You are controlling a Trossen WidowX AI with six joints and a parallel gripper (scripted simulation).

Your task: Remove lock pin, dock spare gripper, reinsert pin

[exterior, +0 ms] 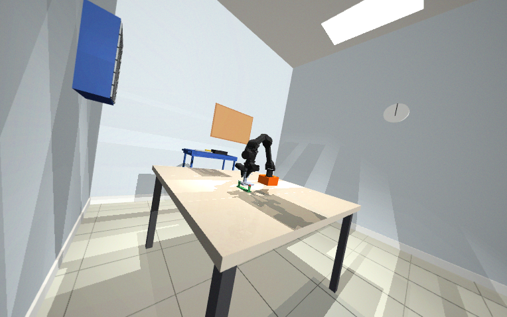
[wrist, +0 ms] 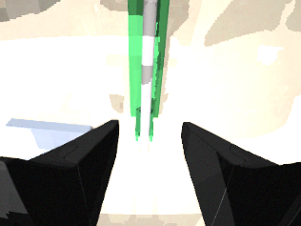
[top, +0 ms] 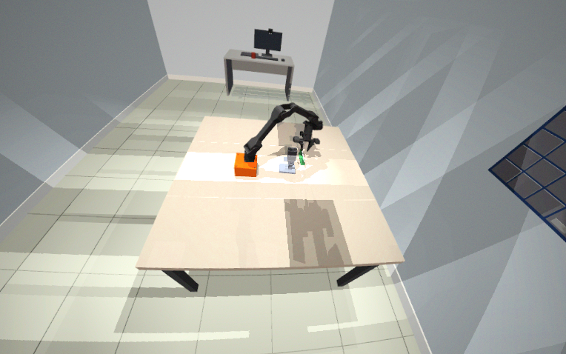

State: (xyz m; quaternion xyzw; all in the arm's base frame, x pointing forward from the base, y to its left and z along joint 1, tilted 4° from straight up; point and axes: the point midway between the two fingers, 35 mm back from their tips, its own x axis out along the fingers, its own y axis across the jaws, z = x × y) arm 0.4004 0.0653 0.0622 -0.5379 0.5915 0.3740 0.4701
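Now: the green rest 60 mm below my gripper tip and 10 mm to the left of it. The rest, counted from my gripper tip: mount (130 mm behind, 90 mm to the right, 30 mm below); spare gripper (130 mm behind, 100 mm to the right, 40 mm above).
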